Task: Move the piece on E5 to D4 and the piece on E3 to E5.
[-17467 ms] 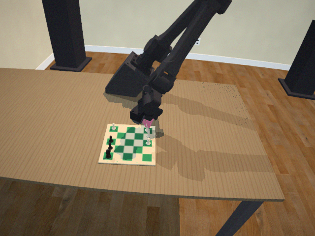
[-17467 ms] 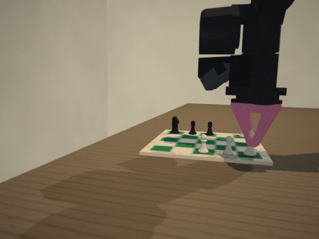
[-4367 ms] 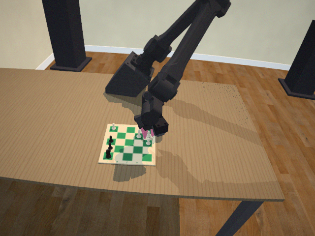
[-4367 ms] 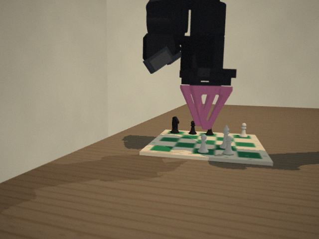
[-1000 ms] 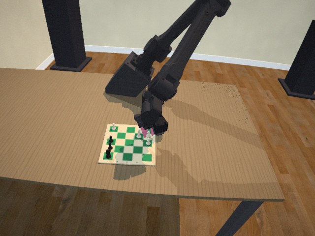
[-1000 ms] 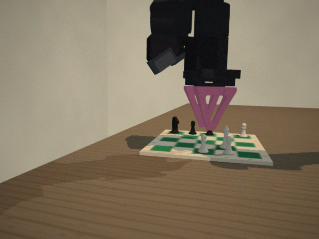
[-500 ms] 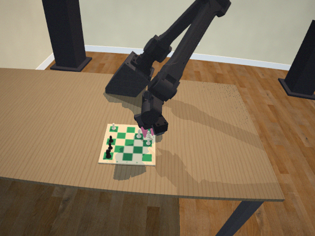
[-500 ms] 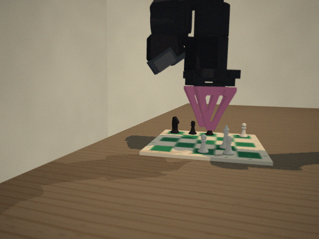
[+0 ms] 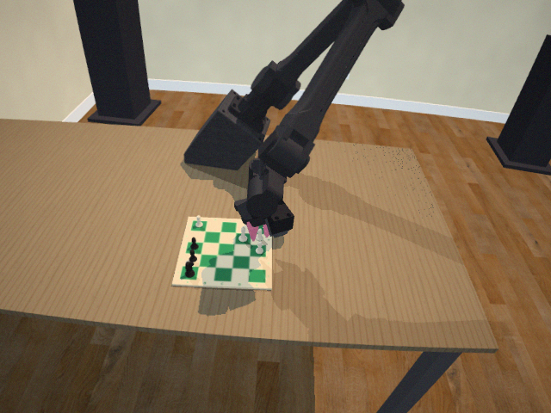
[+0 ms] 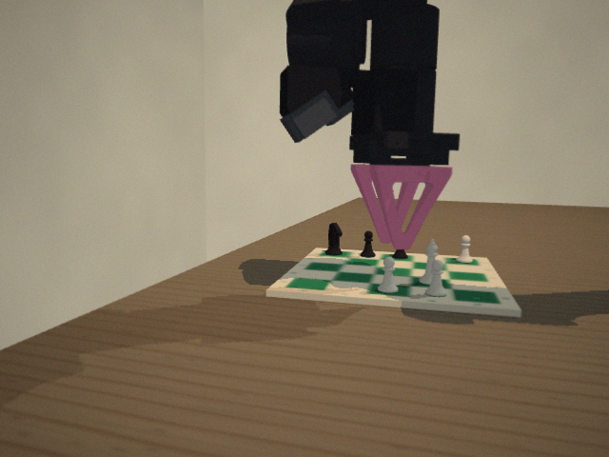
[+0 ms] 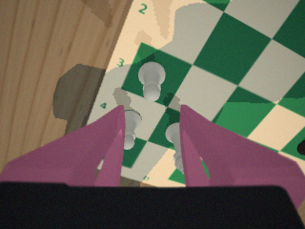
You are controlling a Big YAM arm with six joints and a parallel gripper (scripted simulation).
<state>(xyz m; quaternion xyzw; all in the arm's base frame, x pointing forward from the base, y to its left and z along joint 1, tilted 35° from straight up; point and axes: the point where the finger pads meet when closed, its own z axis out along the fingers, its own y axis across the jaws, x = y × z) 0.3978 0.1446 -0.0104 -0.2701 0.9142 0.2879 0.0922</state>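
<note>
The white bishop lies 40 mm to the right of my hand, 30 mm below it and 30 mm behind it. Round my hand: black knight: 140 mm to the right, 100 mm ahead, 30 mm below; cream chessboard: 80 mm to the right, 50 mm below, 10 mm ahead.
</note>
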